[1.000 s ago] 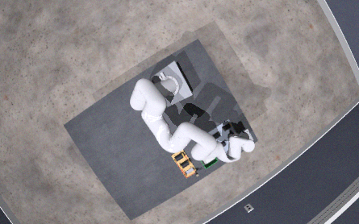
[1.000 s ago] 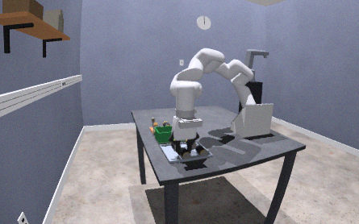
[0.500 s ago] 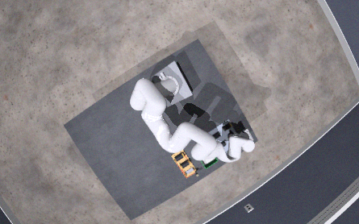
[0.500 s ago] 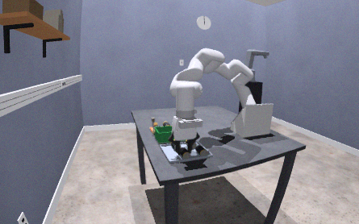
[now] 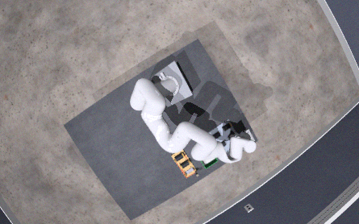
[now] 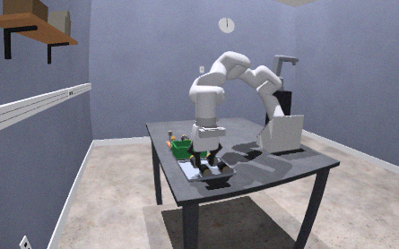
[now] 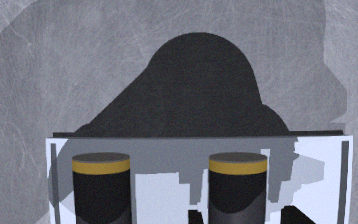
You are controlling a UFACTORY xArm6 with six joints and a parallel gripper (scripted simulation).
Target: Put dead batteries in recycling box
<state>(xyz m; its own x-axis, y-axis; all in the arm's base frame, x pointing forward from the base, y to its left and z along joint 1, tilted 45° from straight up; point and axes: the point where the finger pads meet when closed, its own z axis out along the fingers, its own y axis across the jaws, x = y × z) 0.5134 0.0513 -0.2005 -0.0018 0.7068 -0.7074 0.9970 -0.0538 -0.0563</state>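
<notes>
The grey tray lies 2 cm behind my hand, 4 cm to the right of it and 5 cm below it. From my hand the other things lie so: green recycling box: 22 cm to the right, 4 cm below.
</notes>
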